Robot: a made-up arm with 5 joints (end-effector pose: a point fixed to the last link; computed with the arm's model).
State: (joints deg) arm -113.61 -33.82 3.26 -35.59 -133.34
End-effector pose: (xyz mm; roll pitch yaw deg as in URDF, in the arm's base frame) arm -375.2 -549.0 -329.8 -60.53 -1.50 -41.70
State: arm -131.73 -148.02 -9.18 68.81 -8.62
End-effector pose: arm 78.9 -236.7 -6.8 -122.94 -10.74 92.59
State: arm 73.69 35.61 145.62 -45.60 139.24
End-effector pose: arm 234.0 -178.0 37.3 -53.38 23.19 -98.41
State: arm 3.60 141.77 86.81 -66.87 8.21
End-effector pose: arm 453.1 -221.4 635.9 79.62 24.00 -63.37
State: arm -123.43 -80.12 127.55 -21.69 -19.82
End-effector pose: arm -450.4 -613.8 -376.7 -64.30 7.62 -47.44
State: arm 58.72 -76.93 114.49 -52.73 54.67
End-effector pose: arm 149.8 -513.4 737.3 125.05 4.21 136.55
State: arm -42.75 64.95 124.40 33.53 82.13
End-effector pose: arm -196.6 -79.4 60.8 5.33 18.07 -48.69
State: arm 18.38 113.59 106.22 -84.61 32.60
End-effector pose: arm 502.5 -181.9 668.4 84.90 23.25 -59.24
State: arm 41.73 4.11 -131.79 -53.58 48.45
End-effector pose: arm 434.1 -19.9 512.4 -116.60 -21.48 140.56
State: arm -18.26 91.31 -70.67 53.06 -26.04
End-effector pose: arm -22.3 -666.5 576.5 65.34 -6.70 -144.52
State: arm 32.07 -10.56 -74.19 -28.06 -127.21
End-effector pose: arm -164.2 -368.8 409.3 -73.99 76.11 -43.70
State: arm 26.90 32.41 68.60 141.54 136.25
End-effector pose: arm 152.8 -708.2 661.1 -145.78 42.71 -5.97
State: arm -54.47 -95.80 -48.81 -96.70 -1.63
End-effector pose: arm -11.0 -280.9 126.9 -34.24 59.44 -162.20
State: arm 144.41 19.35 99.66 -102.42 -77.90
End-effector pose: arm 570.8 -604.1 -102.0 -118.79 -18.43 32.52
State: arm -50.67 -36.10 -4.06 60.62 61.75
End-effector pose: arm 35.2 -368.5 620.3 135.13 -59.44 -152.66
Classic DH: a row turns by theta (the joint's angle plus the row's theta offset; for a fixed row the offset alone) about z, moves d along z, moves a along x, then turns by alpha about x. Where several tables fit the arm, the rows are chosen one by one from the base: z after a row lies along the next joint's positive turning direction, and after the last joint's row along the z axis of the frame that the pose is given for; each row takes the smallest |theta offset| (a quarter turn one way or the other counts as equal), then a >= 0, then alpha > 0; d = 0 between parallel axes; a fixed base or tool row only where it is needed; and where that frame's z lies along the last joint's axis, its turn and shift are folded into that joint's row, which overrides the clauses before.
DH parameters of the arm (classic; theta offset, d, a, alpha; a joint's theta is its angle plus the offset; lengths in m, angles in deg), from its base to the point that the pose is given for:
base (fixed): 0 0.1668 0 -90
joint 1: 0 -0.3499 -0.0123 -90
joint 2: 0 -0.3841 -0.0629 90
joint 3: 0 -0.0395 0.0031 -90
joint 4: 0 0.0417 0.0427 -90
joint 5: 0 -0.2061 0.05 -90
tool (fixed): 0 -0.3203 0 0

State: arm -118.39 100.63 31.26 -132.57 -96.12
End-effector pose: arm -94.7 -222.5 -317.6 -47.32 -25.33 30.67
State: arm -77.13 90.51 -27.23 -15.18 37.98
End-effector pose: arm -195.1 -604.0 435.0 93.36 -23.40 -154.39
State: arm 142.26 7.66 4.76 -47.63 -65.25
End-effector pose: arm 432.3 -366.8 262.7 154.99 -35.74 159.89
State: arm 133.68 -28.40 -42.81 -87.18 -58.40
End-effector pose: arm 0.4 -577.5 88.2 77.30 -12.66 130.25
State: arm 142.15 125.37 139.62 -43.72 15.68
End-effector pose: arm 133.2 -262.1 -550.0 -31.95 -3.41 -174.50
